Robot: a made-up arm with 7 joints.
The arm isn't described. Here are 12 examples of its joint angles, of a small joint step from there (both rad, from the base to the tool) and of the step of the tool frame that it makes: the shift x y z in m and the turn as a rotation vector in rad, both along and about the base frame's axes.
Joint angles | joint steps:
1: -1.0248 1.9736 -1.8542 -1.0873 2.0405 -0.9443 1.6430 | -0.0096 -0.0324 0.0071 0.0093 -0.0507 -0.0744 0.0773
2: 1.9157 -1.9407 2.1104 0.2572 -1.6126 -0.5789 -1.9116 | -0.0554 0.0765 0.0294 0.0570 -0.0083 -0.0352 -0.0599
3: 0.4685 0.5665 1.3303 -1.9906 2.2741 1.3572 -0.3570 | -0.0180 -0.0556 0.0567 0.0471 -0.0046 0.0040 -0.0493
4: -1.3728 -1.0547 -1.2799 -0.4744 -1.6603 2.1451 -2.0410 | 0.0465 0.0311 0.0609 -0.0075 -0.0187 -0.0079 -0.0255
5: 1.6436 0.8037 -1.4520 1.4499 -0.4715 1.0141 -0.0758 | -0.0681 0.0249 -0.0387 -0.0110 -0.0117 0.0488 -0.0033
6: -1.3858 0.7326 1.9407 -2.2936 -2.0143 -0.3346 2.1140 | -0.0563 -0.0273 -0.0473 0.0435 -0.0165 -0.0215 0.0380
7: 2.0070 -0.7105 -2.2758 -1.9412 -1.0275 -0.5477 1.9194 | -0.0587 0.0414 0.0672 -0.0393 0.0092 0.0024 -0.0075
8: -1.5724 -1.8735 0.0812 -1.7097 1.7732 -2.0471 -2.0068 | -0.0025 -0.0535 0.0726 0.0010 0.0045 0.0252 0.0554
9: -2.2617 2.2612 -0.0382 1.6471 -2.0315 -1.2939 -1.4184 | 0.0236 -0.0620 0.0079 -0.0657 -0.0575 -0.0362 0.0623
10: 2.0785 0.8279 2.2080 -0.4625 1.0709 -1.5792 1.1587 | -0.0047 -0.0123 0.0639 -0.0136 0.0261 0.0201 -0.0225
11: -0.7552 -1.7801 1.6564 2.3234 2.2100 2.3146 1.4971 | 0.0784 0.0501 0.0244 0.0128 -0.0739 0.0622 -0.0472
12: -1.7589 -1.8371 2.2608 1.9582 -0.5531 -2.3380 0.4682 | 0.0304 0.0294 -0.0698 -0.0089 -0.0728 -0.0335 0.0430
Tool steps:
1: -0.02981 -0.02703 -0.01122 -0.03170 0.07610 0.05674
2: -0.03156 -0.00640 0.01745 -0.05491 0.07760 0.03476
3: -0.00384 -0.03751 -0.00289 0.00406 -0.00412 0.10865
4: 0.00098 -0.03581 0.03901 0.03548 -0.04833 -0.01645
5: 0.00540 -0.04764 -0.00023 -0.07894 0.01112 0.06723
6: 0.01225 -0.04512 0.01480 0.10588 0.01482 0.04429
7: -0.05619 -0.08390 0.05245 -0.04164 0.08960 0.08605
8: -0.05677 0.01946 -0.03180 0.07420 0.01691 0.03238
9: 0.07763 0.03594 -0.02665 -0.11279 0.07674 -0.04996
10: -0.00662 -0.01123 -0.01916 0.04527 -0.03557 0.02089
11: -0.02423 0.02597 -0.01292 -0.06703 -0.11343 -0.11478
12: -0.04344 0.00235 0.06263 -0.03915 -0.08021 -0.05363
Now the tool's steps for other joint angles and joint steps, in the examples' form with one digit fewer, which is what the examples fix.
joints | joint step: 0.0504 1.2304 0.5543 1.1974 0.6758 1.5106 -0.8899 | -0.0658 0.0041 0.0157 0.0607 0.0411 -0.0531 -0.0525
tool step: -0.0254 0.0111 0.0235 -0.0524 -0.0815 0.1654
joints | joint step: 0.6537 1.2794 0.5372 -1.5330 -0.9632 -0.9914 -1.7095 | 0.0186 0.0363 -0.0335 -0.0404 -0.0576 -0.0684 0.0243
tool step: 0.0368 -0.0021 0.0088 -0.0744 -0.0561 -0.0059
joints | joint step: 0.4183 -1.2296 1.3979 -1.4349 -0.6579 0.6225 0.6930 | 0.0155 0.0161 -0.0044 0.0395 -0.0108 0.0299 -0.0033
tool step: -0.0186 0.0206 0.0065 -0.0186 -0.0108 -0.0253
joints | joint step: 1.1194 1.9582 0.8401 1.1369 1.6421 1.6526 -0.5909 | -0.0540 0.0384 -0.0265 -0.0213 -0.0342 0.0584 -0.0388
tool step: -0.0085 0.0298 -0.0286 0.0203 0.0125 0.0473
